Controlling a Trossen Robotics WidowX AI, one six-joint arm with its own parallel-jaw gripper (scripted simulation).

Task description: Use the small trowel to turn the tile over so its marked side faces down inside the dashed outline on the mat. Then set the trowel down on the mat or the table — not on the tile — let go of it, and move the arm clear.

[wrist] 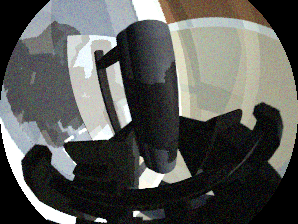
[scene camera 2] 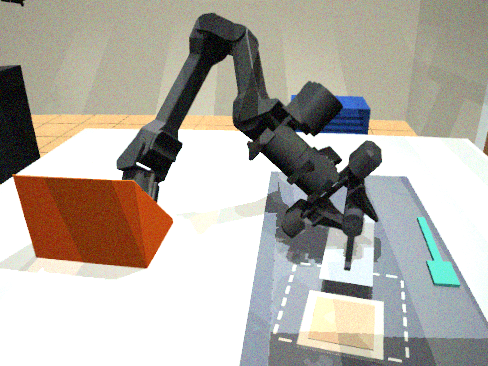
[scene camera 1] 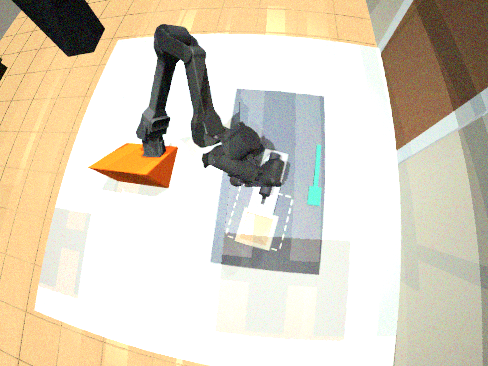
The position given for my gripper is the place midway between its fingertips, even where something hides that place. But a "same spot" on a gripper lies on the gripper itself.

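In the wrist view I see my gripper and a small trowel, the trowel in the wrist view [133, 77]. Scene camera 2 shows my gripper too, in scene camera 2 [368, 227], and the small trowel is there in scene camera 2 [348, 257]. My gripper is visible in scene camera 1 as well, and so is the small trowel, in scene camera 1 [263, 200]. On my gripper, [scene camera 1: 257, 182] and [wrist: 136, 164] are the same spot. On a grey mat, [wrist: 46, 113] and [scene camera 2: 301, 247] are the same spot.
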